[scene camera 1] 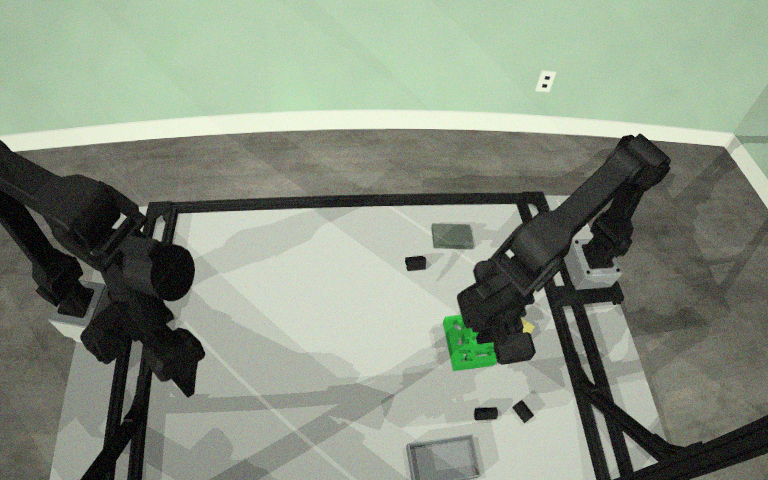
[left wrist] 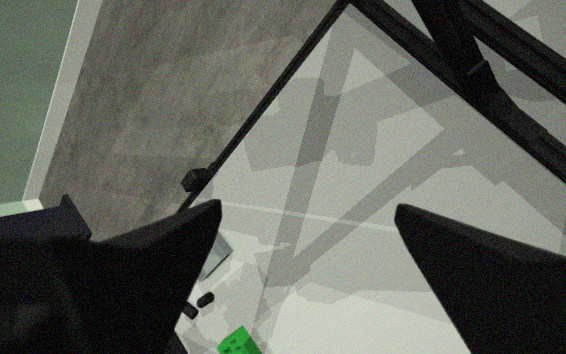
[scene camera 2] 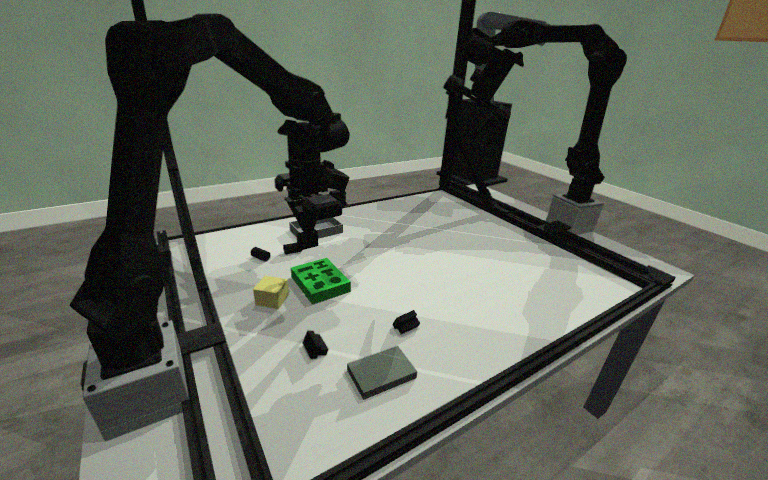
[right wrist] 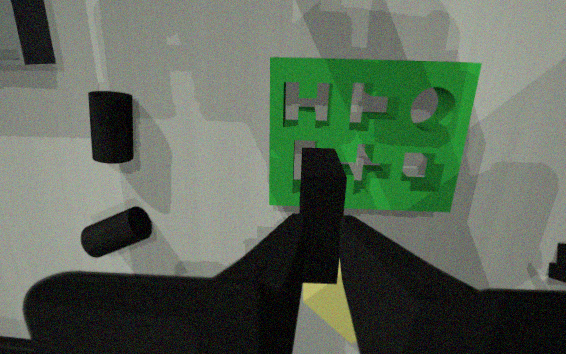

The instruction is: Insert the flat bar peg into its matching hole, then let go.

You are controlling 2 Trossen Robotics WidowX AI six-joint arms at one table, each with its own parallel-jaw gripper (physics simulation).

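The green board [scene camera 1: 456, 365] [scene camera 2: 331, 293] [left wrist: 251, 341] [right wrist: 340, 70] lies flat on the table. Its bar-shaped hole [scene camera 1: 485, 354] [scene camera 2: 305, 268] [right wrist: 298, 144] is at a corner; in the right wrist view the peg covers part of it. My right gripper [right wrist: 321, 227] is shut on the black flat bar peg [right wrist: 323, 180], which is above the board, its near end overlapping the board's lower left edge in that view. The peg cannot be made out in the scene views. My left gripper [scene camera 1: 189, 389] [left wrist: 307, 209] is open and empty, far from the board.
A yellow block [scene camera 1: 527, 326] [scene camera 2: 270, 291] [right wrist: 325, 302] stands beside the board. Two black cylinders [scene camera 1: 485, 413] [scene camera 1: 523, 410] lie near a grey tray [scene camera 1: 444, 457]. Other dark pegs [scene camera 2: 406, 321] [scene camera 2: 314, 344] lie near a grey-green slab [scene camera 1: 452, 236] [scene camera 2: 382, 371].
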